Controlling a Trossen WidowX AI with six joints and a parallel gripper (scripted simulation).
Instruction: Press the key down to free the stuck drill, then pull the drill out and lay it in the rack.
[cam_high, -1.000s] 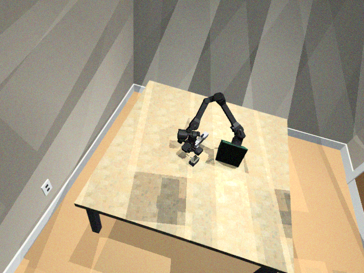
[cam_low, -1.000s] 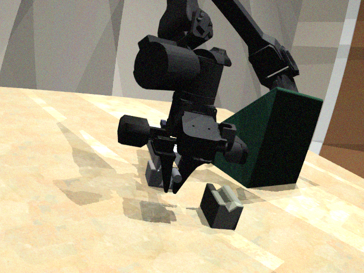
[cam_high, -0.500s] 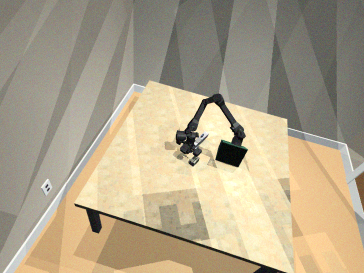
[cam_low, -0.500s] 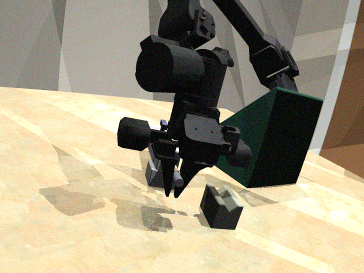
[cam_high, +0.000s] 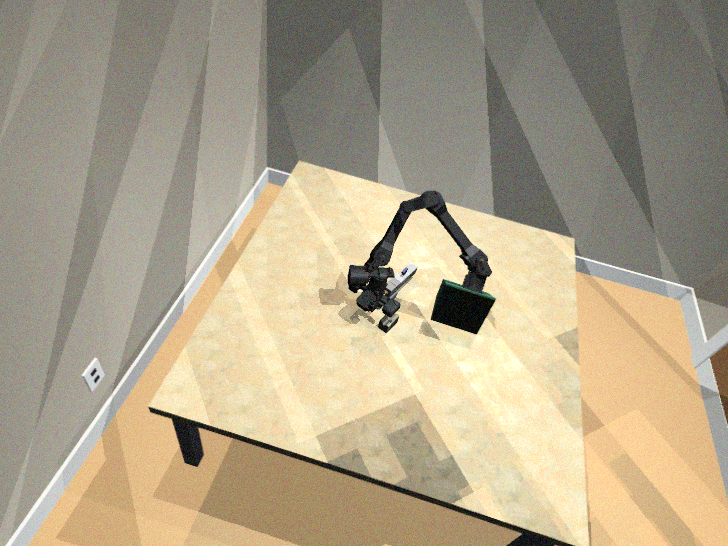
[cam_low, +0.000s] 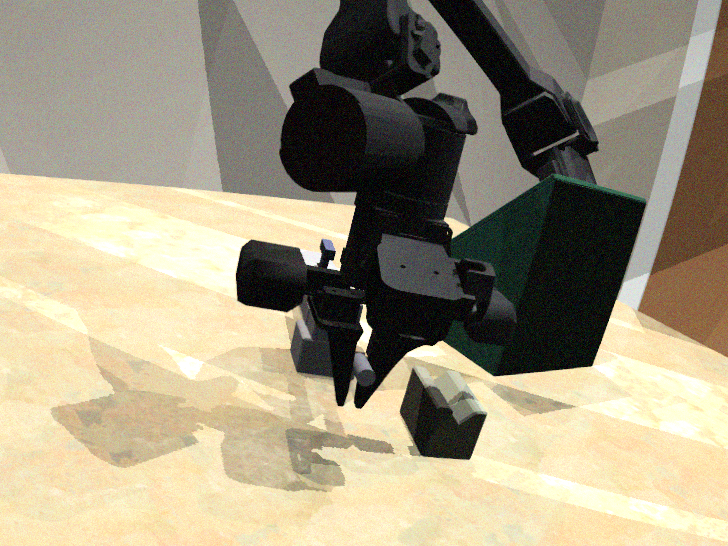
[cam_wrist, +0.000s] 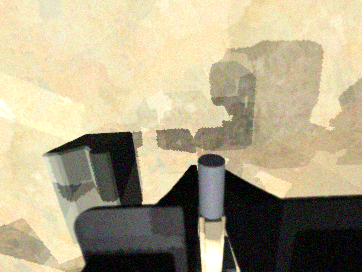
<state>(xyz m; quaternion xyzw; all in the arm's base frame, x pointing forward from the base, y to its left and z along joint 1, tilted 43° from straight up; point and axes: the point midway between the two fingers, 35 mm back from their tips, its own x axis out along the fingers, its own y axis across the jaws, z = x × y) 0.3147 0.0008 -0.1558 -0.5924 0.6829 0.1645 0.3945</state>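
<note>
The rack lies 7 cm behind my gripper tip and 2 cm to the left of it. Round my gripper tip: drill: 4 cm to the right, 3 cm above, 1 cm behind; then grey holder: 16 cm to the right, 6 cm behind, 1 cm above; then dark key: 19 cm to the right, 7 cm behind, 3 cm above.
</note>
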